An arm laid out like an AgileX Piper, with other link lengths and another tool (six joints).
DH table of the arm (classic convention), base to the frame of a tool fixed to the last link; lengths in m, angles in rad. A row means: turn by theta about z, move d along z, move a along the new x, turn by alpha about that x. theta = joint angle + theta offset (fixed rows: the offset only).
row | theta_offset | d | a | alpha
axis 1 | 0 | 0.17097 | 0 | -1.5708
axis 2 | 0.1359 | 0 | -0.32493 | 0
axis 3 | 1.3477 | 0 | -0.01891 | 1.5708
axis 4 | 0 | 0.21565 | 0 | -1.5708
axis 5 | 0 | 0 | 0 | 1.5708
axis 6 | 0.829 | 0.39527 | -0.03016 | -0.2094
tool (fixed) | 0 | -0.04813 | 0 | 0
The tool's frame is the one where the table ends.
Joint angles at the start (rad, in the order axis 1, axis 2, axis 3, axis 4, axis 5, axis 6): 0.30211, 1.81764, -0.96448, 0.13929, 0.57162, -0.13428
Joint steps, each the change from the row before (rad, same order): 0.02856, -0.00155, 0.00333, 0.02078, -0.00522, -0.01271; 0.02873, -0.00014, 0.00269, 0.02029, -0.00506, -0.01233; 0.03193, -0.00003, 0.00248, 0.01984, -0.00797, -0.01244; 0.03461, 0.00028, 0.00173, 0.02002, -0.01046, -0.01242; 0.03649, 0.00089, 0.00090, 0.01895, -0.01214, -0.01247; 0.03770, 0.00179, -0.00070, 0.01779, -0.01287, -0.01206; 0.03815, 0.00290, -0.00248, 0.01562, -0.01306, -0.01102; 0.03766, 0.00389, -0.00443, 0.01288, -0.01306, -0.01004; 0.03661, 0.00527, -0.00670, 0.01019, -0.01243, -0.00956; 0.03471, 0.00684, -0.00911, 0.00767, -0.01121, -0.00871; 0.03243, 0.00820, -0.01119, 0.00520, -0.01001, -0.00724; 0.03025, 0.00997, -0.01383, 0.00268, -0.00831, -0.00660
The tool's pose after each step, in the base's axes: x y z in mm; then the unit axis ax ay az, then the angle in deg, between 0 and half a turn. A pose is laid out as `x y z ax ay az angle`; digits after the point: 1 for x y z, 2 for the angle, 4 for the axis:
364.8 126.3 0.4 0.2257 0.9529 0.2025 168.24
360.5 140.2 0.4 0.2139 0.9542 0.2092 168.72
356.4 155.3 0.7 0.2003 0.9555 0.2165 169.08
352.4 171.3 1.4 0.1854 0.9567 0.2244 169.34
348.4 188.0 2.3 0.1693 0.9578 0.2325 169.52
344.2 205.0 3.4 0.1524 0.9586 0.2405 169.66
339.9 222.0 4.6 0.1349 0.9592 0.2483 169.75
335.9 238.7 6.0 0.1171 0.9597 0.2557 169.77
332.0 255.0 7.4 0.0988 0.9599 0.2625 169.75
328.4 270.7 8.8 0.0809 0.9598 0.2687 169.71
325.2 285.6 10.0 0.0637 0.9595 0.2743 169.65
322.3 299.9 11.0 0.0468 0.9591 0.2792 169.57

